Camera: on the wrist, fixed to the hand. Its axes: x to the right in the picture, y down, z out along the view.
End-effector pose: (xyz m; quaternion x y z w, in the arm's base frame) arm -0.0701 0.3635 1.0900 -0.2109 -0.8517 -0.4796 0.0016
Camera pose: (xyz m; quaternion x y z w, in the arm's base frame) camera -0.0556 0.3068 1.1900 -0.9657 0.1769 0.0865 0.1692
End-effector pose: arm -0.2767 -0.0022 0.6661 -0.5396 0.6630 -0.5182 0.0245
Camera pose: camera -0.3713 0.0645 0.6605 0.4436 0.4955 0.1836 0.7239
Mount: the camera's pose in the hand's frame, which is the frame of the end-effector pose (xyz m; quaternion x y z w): -0.0130 0.0613 -0.0975 0.0230 -0.3370 0.9411 0.0118
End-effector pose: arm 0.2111 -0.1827 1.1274 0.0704 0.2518 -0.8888 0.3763
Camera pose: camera 0.2572 -0.1618 1.0231 -0.0531 -0.2106 0.3142 0.9242
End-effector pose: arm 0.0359 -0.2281 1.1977 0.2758 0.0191 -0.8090 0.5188
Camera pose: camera 0.1336 -0.2147 1.1368 -0.2395 -0.4528 0.3853 0.7676
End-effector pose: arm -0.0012 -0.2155 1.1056 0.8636 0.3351 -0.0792 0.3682
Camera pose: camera 0.0172 -0.1860 1.2162 0.3074 -0.9348 0.0468 0.1720
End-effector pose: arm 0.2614 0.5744 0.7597 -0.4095 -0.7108 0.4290 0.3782
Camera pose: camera 0.3688 0.6101 0.7346 0.5205 -0.2594 -0.5154 0.6294
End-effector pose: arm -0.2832 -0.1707 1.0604 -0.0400 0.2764 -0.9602 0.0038
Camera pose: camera -0.2788 -0.1705 0.9446 -0.0639 0.0175 -0.0006 0.9978
